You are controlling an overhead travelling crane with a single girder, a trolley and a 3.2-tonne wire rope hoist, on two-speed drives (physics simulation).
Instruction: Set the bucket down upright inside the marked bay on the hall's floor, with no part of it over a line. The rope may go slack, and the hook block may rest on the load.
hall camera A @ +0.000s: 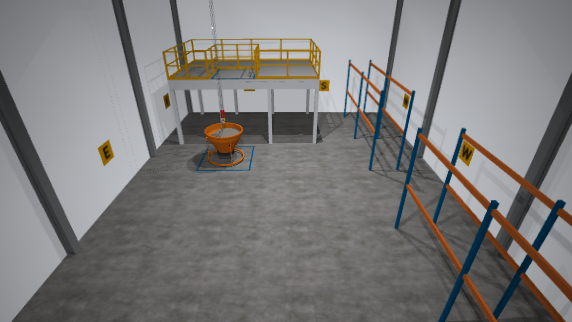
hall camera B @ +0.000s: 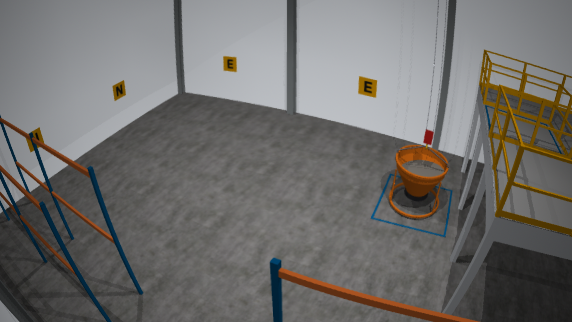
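Note:
The orange bucket (hall camera A: 226,145) (hall camera B: 419,187) stands upright on the floor. Its round foot ring appears to rest inside the blue lines of the marked bay (hall camera A: 224,170) (hall camera B: 408,227), and floor shows between the ring and the near and side lines. In the hall camera B view the bucket's body hides part of the ring's back. The red hook block hangs low over the bucket's rim, and its hook, my gripper (hall camera A: 223,120) (hall camera B: 427,145), is still in the bucket's bail, which lies low near the rim. The rope runs up at a slant and looks slack.
A raised platform (hall camera A: 295,84) (hall camera B: 525,237) with yellow railings stands close behind the bay in the hall camera A view. Racks with blue posts (hall camera A: 478,240) (hall camera B: 276,290) and orange beams stand along the west side. The east wall is beside the bay.

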